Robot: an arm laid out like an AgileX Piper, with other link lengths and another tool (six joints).
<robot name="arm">
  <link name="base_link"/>
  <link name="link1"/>
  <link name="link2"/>
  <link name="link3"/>
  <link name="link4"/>
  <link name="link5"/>
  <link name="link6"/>
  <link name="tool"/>
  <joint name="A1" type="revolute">
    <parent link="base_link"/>
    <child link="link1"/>
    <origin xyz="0 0 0.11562"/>
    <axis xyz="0 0 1"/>
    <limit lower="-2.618" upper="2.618"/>
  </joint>
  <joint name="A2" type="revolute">
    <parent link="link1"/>
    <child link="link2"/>
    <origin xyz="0 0 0"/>
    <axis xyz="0 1 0"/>
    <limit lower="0" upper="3.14"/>
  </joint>
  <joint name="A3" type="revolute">
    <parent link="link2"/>
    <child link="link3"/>
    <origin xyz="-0.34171 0 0.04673"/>
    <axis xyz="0 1 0"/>
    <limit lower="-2.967" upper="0"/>
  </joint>
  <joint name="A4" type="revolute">
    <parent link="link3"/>
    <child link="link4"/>
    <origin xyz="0.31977 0 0.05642"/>
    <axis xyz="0.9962 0 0.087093"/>
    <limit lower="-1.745" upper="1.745"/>
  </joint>
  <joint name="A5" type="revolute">
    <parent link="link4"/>
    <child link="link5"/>
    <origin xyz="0 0 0"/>
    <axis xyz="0 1 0"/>
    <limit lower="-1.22" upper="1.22"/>
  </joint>
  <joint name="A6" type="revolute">
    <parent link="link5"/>
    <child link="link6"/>
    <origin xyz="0.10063 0 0.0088"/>
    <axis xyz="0.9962 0 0.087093"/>
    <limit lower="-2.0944" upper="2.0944"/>
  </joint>
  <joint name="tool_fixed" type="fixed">
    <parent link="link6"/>
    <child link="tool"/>
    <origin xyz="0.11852 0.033 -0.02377" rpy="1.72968 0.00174 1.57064"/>
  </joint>
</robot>
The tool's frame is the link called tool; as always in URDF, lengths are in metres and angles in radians.
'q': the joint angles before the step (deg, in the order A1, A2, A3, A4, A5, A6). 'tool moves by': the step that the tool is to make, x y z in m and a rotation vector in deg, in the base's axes. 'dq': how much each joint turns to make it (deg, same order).
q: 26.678 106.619 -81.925 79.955 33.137 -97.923
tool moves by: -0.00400 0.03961 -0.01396 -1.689 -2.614 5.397
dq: 3.609 4.564 -4.779 -1.054 0.523 -2.537
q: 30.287 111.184 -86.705 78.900 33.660 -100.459
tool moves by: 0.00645 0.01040 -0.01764 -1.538 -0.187 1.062
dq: 0.722 3.004 -2.313 -1.401 -0.171 -0.059
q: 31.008 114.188 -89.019 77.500 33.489 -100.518
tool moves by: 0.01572 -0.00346 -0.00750 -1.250 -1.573 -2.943
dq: 0.000 0.870 -0.451 -0.168 -3.577 -0.670
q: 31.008 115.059 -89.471 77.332 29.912 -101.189
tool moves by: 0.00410 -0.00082 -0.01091 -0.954 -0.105 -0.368
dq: 0.001 0.930 0.000 -0.025 -0.757 -0.754
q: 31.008 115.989 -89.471 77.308 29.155 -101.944
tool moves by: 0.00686 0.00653 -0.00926 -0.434 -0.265 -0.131
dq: 0.394 1.917 -1.610 0.001 -0.727 -0.319
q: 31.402 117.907 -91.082 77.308 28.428 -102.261
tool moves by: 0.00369 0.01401 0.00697 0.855 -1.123 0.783
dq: 0.855 1.370 -2.855 -0.002 -0.001 0.174
